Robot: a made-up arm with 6 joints. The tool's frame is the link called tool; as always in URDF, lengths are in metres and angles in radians.
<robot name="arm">
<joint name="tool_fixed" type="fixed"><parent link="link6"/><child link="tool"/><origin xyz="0 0 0" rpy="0 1.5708 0"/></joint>
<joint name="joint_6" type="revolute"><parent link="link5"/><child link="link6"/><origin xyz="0 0 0.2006" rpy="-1.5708 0 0"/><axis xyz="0 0 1"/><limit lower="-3.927" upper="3.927" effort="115" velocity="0.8"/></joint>
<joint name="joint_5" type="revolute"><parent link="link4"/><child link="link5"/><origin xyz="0 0 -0.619" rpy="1.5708 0 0"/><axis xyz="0 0 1"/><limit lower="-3.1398" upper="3.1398" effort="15" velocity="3.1"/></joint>
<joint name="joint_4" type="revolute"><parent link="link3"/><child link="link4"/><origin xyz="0 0 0" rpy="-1.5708 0 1.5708"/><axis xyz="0 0 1"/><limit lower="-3.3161" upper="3.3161" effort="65" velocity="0.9"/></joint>
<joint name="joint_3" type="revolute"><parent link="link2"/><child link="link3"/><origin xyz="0 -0.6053 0" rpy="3.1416 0 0"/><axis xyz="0 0 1"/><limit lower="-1.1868" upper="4.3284" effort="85" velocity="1"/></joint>
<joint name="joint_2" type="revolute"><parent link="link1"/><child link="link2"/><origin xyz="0 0 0" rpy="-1.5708 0 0"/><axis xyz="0 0 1"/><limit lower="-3.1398" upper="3.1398" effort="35" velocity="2.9"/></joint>
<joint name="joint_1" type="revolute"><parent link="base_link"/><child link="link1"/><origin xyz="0 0 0.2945" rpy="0 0 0"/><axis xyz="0 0 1"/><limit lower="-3.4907" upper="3.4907" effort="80" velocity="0.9"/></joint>
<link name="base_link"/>
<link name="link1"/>
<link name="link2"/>
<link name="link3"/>
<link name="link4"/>
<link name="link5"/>
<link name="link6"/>
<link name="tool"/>
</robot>
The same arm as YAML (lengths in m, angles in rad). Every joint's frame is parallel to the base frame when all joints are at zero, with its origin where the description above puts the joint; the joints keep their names.
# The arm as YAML. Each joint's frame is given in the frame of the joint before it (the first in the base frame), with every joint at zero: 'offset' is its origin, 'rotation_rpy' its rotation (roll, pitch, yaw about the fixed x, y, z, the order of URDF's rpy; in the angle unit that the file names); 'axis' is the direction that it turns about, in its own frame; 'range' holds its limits. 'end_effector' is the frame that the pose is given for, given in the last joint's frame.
length_unit: m
angle_unit: rad
chain:
  - id: joint_1
    offset: [0.0, 0.0, 0.2945]
    rotation_rpy: [0.0, 0.0, 0.0]
    axis: "+z"
    range: [-3.4907, 3.4907]
  - id: joint_2
    offset: [0.0, 0.0, 0.0]
    rotation_rpy: [0.0, 0.0, 0.0]
    axis: "+y"
    range: [-3.1398, 3.1398]
  - id: joint_3
    offset: [0.0, 0.0, 0.6053]
    rotation_rpy: [0.0, 0.0, 0.0]
    axis: "-y"
    range: [-1.1868, 4.3284]
  - id: joint_4
    offset: [0.0, 0.0, 0.0]
    rotation_rpy: [0.0, 0.0, 0.0]
    axis: "-x"
    range: [-3.3161, 3.3161]
  - id: joint_5
    offset: [0.619, 0.0, 0.0]
    rotation_rpy: [0.0, 0.0, 0.0]
    axis: "-y"
    range: [-3.1398, 3.1398]
  - id: joint_6
    offset: [0.0, -0.2006, 0.0]
    rotation_rpy: [0.0, 0.0, 0.0]
    axis: "-x"
    range: [-3.927, 3.927]
end_effector:
  offset: [0.0, 0.0, 0.0]
  rotation_rpy: [0.0, 0.0, 0.0]

